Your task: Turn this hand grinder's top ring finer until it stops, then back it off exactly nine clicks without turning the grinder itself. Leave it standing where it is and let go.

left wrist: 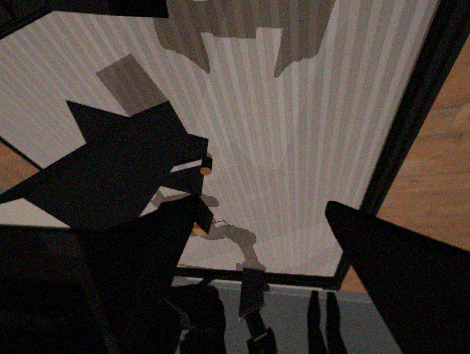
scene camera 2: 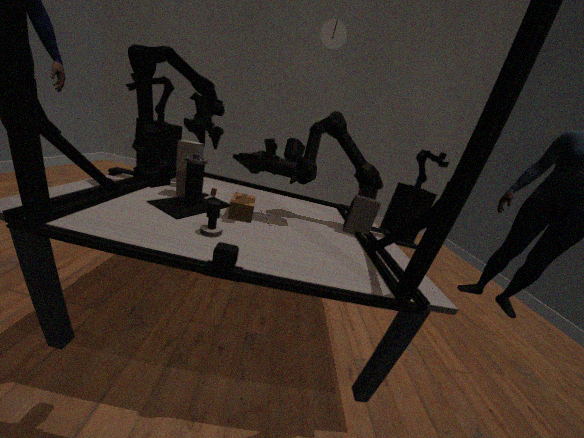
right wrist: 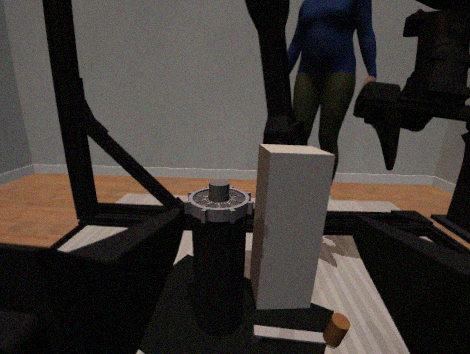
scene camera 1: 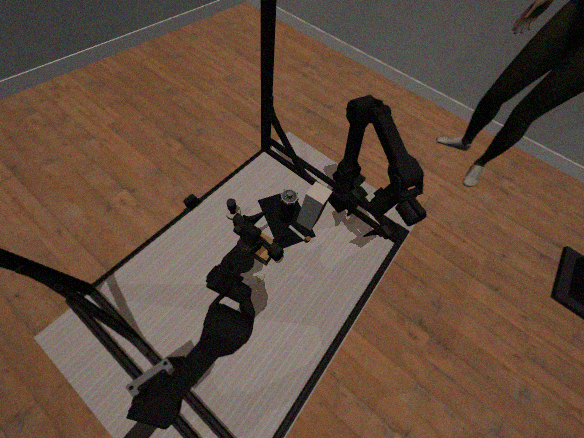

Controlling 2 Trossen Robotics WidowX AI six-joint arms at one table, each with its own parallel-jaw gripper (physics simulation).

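Frame: origin at the left arm's base, x ahead, y right, z down, level; metres.
Where they show: left gripper, fingertip midpoint: [left wrist: 261,203] [scene camera 2: 209,148] [right wrist: 427,176] [scene camera 1: 355,226]; right gripper, fingertip midpoint: [scene camera 2: 236,155] [right wrist: 268,221] [scene camera 1: 275,218]; left arm's base, link origin: [scene camera 2: 152,165] [scene camera 1: 345,191]; right arm's base, link origin: [left wrist: 251,312] [scene camera 2: 365,201] [scene camera 1: 157,388].
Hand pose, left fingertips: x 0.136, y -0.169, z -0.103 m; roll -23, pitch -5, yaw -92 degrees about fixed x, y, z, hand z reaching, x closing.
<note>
Things, the pixels of their centre, and the offset from my left fingertips.
- dark cylindrical hand grinder, body centre: [right wrist: 219,258] [scene camera 2: 194,179] [scene camera 1: 287,206] dx +0.121, dy +0.221, dz +0.086 m
- black mat, body centre: [right wrist: 221,318] [left wrist: 146,157] [scene camera 2: 193,203] [scene camera 1: 286,217] dx +0.121, dy +0.218, dz +0.175 m
- tall pale box, body centre: [right wrist: 284,226] [left wrist: 127,161] [scene camera 1: 313,207] [scene camera 2: 189,169] dx +0.046, dy +0.161, dz +0.074 m
- pale bar with an orange knob, body centre: [right wrist: 299,330] [left wrist: 187,168] [scene camera 1: 299,233] dx +0.121, dy +0.126, dz +0.157 m
- wooden box, body centre: [left wrist: 183,218] [scene camera 2: 242,206] [scene camera 1: 258,246] dx +0.286, dy +0.159, dz +0.146 m
- dark tamper-like object, body centre: [scene camera 2: 212,217] [scene camera 1: 232,208] dx +0.296, dy +0.345, dz +0.131 m
The dark cylindrical hand grinder [scene camera 1: 288,211] [scene camera 2: 194,181] [right wrist: 218,270] stands upright on a black mat [scene camera 1: 271,209] [scene camera 2: 172,209] [right wrist: 162,315]. Its grey notched top ring [scene camera 1: 289,197] [right wrist: 218,214] has a short central post. My right gripper [scene camera 2: 236,157] [right wrist: 268,221] is open; in the right wrist view the grinder shows ahead between its fingers, nearer the picture's left finger, with no visible contact. My left gripper [scene camera 2: 209,144] [left wrist: 261,203] is open and empty, pointing down above the table, away from the grinder. The ring's small markings are unreadable.
A tall pale box [scene camera 1: 314,207] [right wrist: 292,235] stands close beside the grinder. A pale bar with an orange knob [scene camera 1: 307,239] [left wrist: 205,170] [right wrist: 337,329] lies nearby. A wooden box [scene camera 2: 242,206] and a dark tamper-like object [scene camera 1: 231,205] [scene camera 2: 213,215] stand near the mat. A person [right wrist: 327,50] stands beyond.
</note>
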